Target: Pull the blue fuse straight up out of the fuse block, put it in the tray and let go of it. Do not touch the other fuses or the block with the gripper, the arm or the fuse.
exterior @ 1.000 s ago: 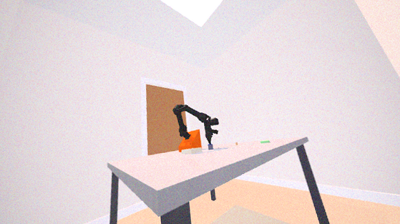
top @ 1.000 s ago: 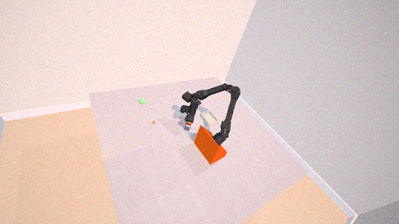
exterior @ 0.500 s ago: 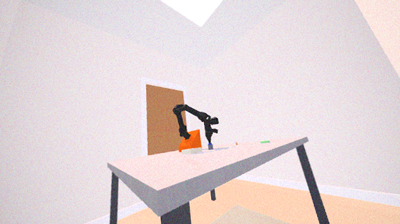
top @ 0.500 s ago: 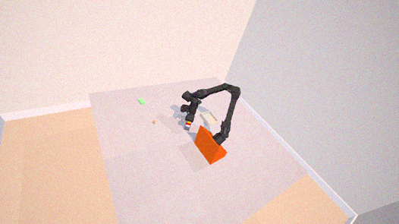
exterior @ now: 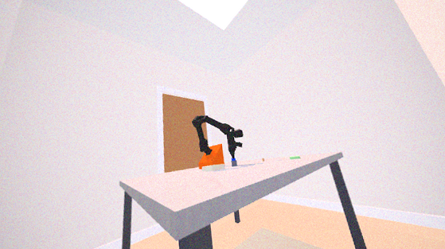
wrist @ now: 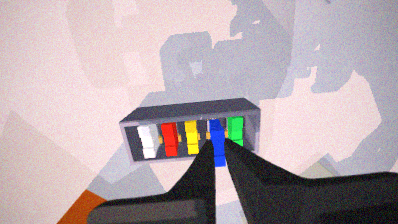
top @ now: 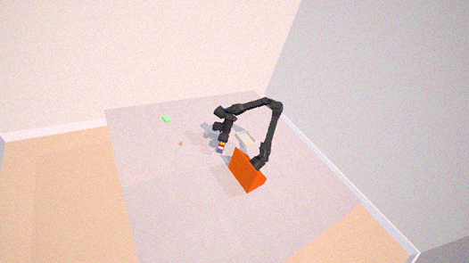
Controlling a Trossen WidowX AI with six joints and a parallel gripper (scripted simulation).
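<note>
Right now the green fuse is 3 cm below my gripper tip, 2 cm to the right of it and 1 cm ahead of it. The rest, counted from my gripper tip: blue fuse (1 cm below); then red fuse (3 cm to the left, 3 cm below, 2 cm behind); then yellow fuse (3 cm below, 1 cm to the left, 1 cm behind).
</note>
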